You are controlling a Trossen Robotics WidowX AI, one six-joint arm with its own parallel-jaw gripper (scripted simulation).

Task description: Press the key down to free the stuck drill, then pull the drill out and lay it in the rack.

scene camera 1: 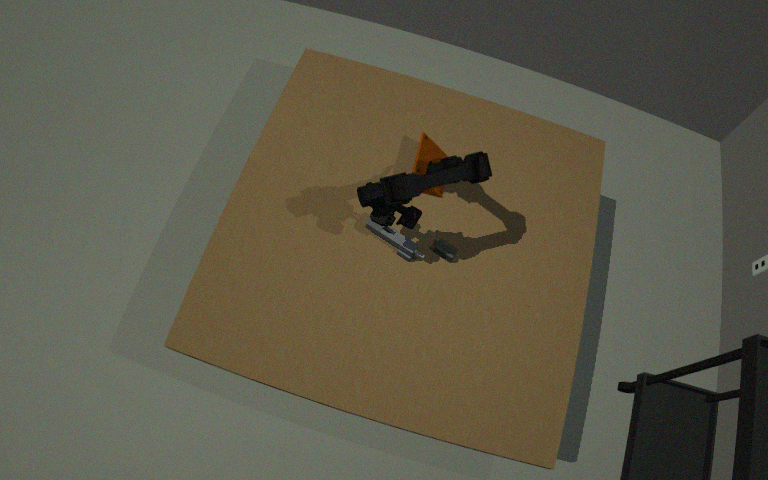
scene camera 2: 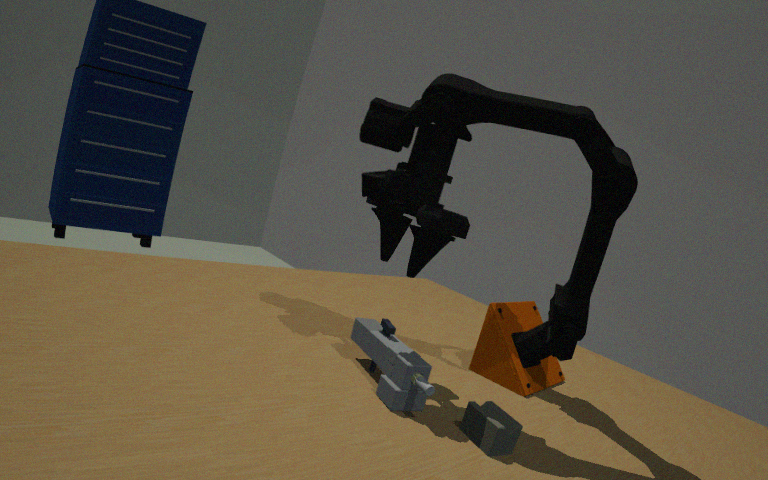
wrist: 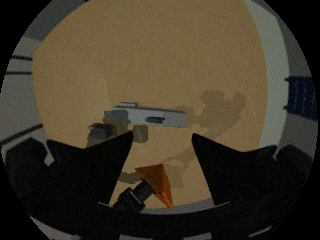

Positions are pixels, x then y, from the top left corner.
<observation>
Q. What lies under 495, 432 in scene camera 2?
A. A grey rack.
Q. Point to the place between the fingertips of the gripper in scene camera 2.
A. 396, 268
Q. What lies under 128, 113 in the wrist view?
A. A grey holder block.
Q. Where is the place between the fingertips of the gripper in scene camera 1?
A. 386, 217
</observation>
